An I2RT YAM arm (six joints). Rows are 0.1 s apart.
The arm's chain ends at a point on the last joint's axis. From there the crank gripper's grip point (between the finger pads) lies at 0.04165 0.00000 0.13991 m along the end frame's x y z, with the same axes.
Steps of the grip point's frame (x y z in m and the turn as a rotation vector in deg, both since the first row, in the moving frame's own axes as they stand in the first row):
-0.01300, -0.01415, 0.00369, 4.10, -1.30, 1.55
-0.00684, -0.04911, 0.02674, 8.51, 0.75, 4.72
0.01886, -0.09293, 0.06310, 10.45, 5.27, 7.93
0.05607, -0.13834, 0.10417, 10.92, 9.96, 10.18
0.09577, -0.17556, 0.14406, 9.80, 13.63, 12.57
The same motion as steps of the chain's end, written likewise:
-0.00994, -0.00520, 0.00310, 4.10, -1.30, 1.55
-0.00937, -0.03196, 0.02858, 8.51, 0.75, 4.72
0.00494, -0.07461, 0.06927, 10.45, 5.27, 7.93
0.03107, -0.12222, 0.11521, 10.92, 9.96, 10.18
0.06279, -0.16554, 0.15891, 9.80, 13.63, 12.57

